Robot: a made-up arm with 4 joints.
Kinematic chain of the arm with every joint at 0, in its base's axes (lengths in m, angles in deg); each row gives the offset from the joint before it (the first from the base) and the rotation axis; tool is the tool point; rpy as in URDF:
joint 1: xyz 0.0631 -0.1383 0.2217 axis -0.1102 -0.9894 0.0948
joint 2: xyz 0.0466 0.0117 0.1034 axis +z
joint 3: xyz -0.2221 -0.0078 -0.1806 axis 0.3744 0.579 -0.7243
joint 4: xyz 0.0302 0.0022 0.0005 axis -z
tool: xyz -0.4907 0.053 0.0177 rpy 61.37 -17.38 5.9
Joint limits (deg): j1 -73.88..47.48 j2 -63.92..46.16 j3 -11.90..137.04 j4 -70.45..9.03
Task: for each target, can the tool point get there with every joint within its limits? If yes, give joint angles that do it. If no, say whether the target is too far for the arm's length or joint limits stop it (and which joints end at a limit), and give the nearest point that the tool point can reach.
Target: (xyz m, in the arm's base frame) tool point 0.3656 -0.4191 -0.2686
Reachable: no: joint limits stop it (at a limit: joint 1, joint 3, joint 4) | nearest point 0.3335 -0.2198 0.1528 | short by 0.467 m
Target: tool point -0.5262 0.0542 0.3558
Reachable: yes | joints -9.67 -30.68 51.73 -59.91
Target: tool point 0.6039 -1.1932 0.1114
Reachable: no: too far | nearest point 0.2175 -0.7019 0.2060 | short by 0.632 m
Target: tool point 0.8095 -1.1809 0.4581
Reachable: no: too far | nearest point 0.2309 -0.6882 0.3106 | short by 0.774 m
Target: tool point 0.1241 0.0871 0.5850
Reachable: yes | joints -33.23 -0.59 91.23 2.11
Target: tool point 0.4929 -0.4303 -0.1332
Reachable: no: joint limits stop it (at a limit: joint 1, joint 3, joint 4) | nearest point 0.3317 -0.2252 0.1554 | short by 0.389 m
